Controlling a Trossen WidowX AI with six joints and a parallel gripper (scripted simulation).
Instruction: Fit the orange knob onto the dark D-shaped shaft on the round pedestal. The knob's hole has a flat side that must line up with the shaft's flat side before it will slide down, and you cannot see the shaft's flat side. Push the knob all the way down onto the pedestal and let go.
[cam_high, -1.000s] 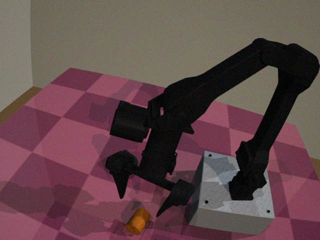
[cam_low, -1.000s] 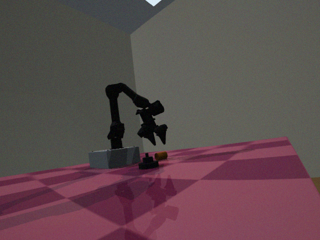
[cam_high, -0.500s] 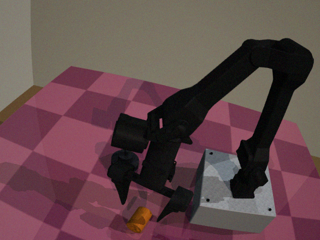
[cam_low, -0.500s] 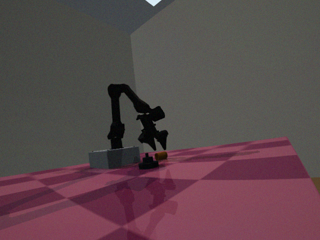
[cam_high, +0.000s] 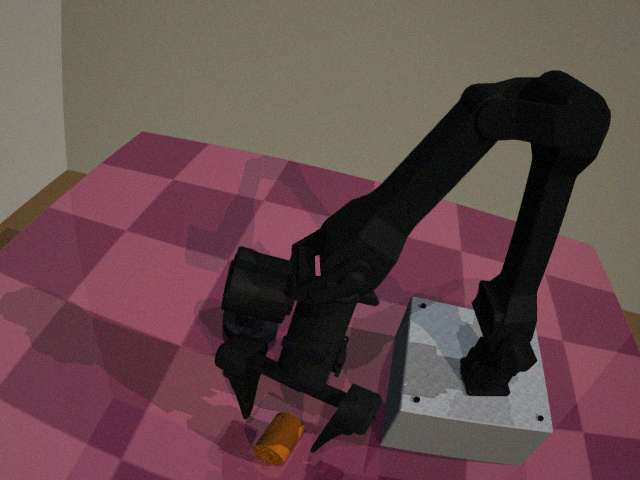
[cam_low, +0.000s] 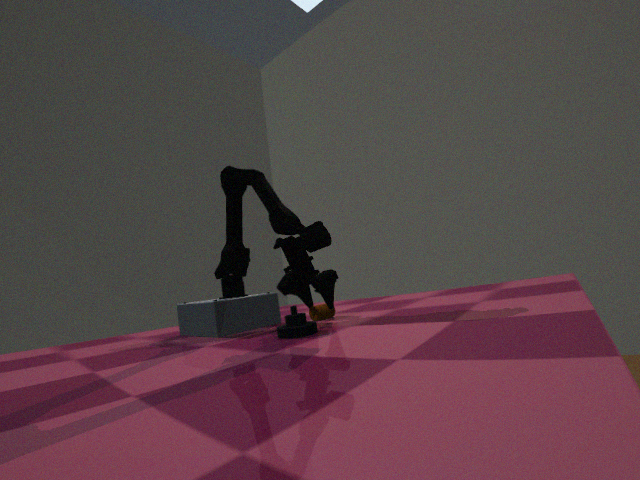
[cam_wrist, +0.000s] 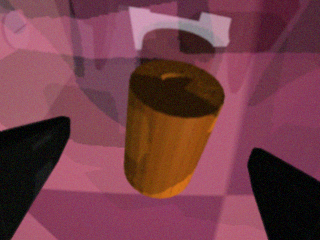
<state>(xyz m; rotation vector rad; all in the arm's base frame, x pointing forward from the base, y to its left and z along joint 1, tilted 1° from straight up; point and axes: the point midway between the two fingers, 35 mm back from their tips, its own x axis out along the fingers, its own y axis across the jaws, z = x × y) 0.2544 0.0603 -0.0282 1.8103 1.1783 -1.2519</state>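
My gripper tip is now 1 cm above the orange knob. The rest, counted from my gripper tip: round pedestal (21 cm to the right, 6 cm ahead).
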